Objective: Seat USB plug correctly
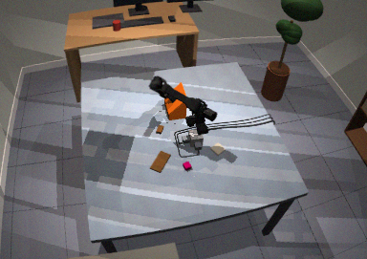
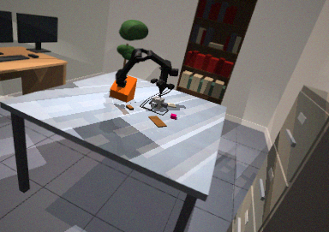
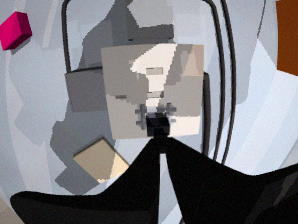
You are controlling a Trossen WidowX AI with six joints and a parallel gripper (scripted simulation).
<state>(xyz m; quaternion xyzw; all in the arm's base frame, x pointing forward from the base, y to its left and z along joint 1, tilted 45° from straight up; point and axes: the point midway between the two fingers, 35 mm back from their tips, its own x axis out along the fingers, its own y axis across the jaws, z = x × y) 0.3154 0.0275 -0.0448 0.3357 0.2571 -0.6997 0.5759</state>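
My gripper tip is 2 cm above the dark USB plug. Also, from my gripper tip: magenta cube: 16 cm ahead, 14 cm to the right, 10 cm below; small brown block: 17 cm behind, 20 cm to the right, 10 cm below; orange plate: 7 cm ahead, 27 cm to the right, 11 cm below.
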